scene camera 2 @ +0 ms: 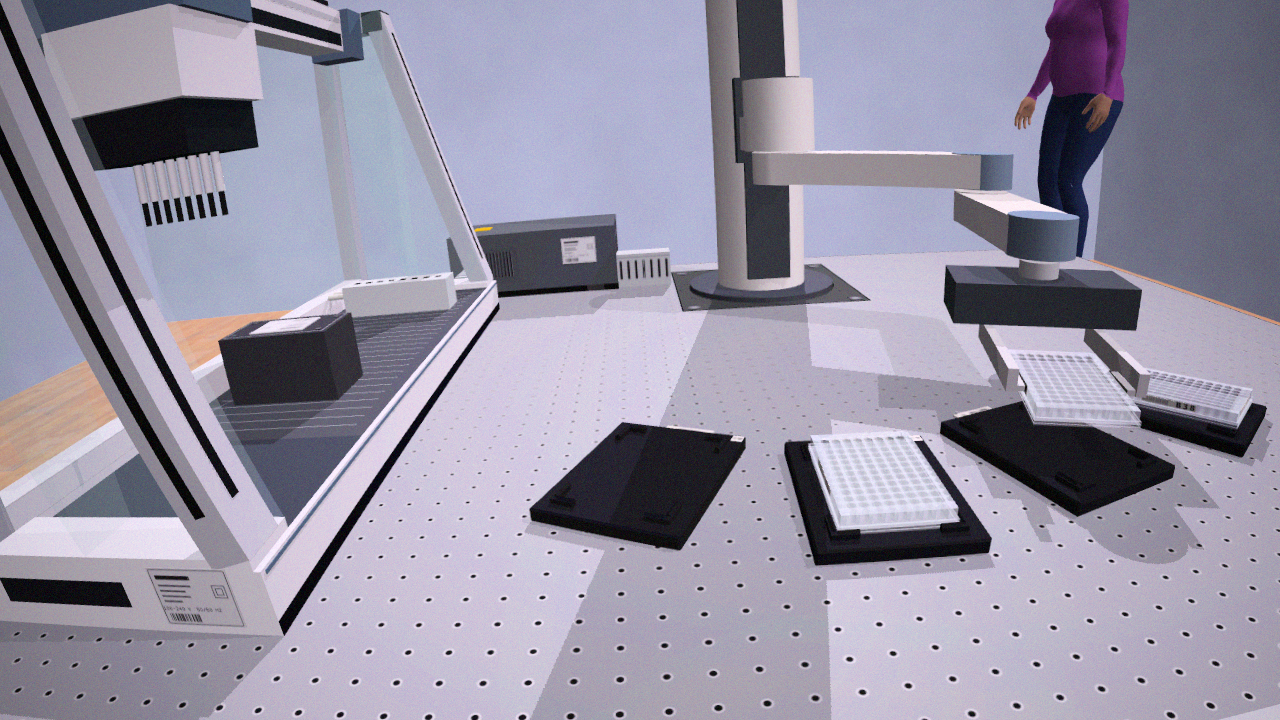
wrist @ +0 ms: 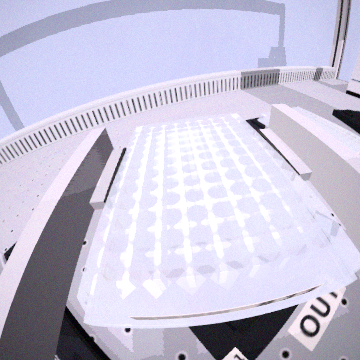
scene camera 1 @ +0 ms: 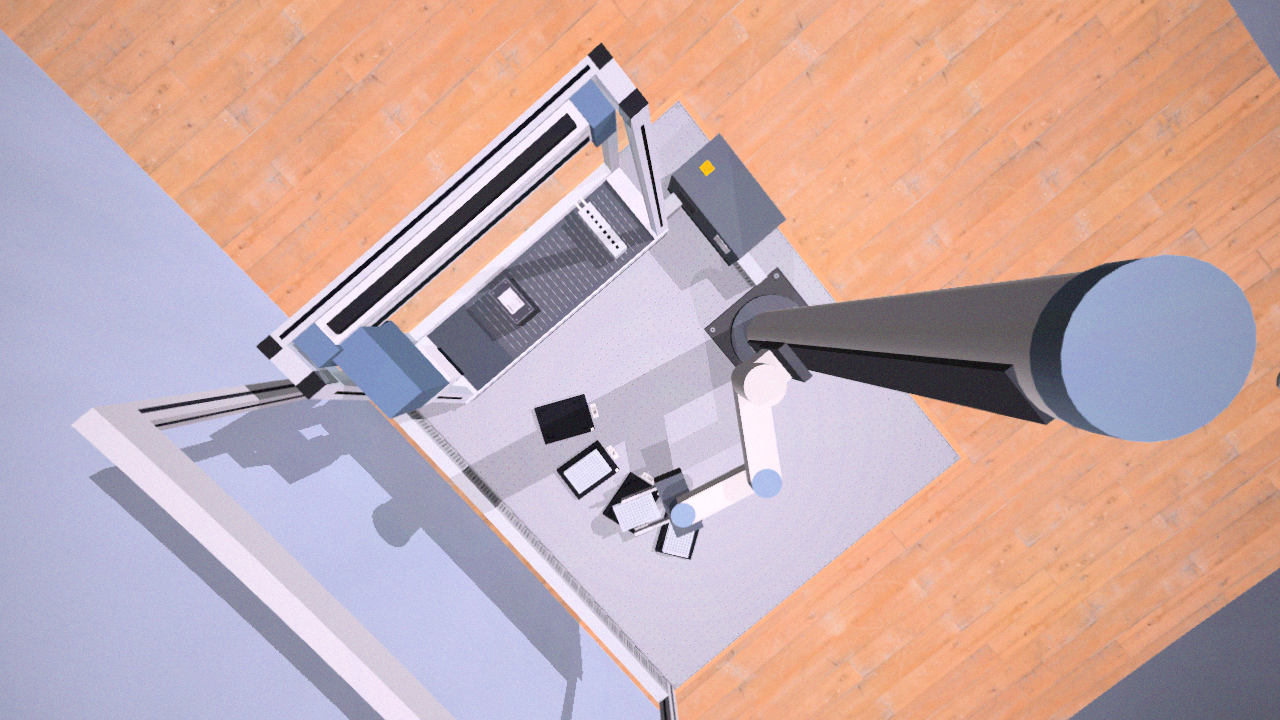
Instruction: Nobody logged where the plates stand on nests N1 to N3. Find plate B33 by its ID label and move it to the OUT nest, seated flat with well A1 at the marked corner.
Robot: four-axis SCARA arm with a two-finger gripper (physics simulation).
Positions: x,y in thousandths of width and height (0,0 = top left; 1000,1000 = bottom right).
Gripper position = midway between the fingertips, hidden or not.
Note:
In view: my gripper (scene camera 2: 843,533), a black nest (scene camera 2: 845,652) and a black nest (scene camera 2: 506,673).
My gripper is seen too in the wrist view (wrist: 529,354) and in scene camera 1 (scene camera 1: 491,719).

